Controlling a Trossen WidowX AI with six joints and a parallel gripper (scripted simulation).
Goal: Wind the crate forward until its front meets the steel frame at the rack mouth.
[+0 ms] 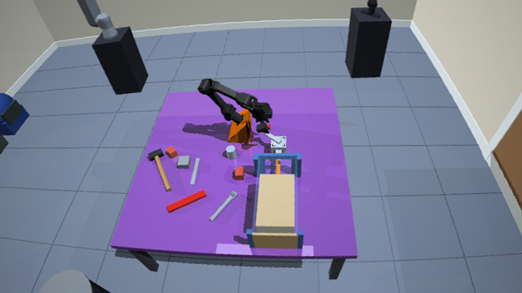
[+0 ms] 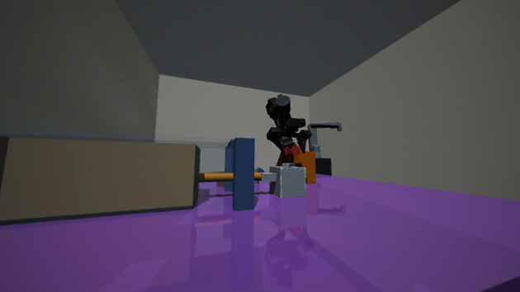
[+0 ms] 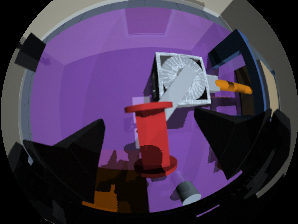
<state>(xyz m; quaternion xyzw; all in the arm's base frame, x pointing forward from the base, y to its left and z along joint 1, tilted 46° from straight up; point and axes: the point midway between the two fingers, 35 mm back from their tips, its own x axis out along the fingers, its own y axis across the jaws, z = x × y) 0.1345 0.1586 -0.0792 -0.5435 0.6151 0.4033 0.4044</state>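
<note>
Now: the red knob 20 mm to the right of my gripper tip and 10 mm below it. The rest, counted from my gripper tip: grey bar (190 mm ahead, 460 mm to the right, 140 mm below); grey winch (50 mm ahead, 50 mm to the left, 110 mm below); winch handle (20 mm ahead, 10 mm to the left, 40 mm below).
</note>
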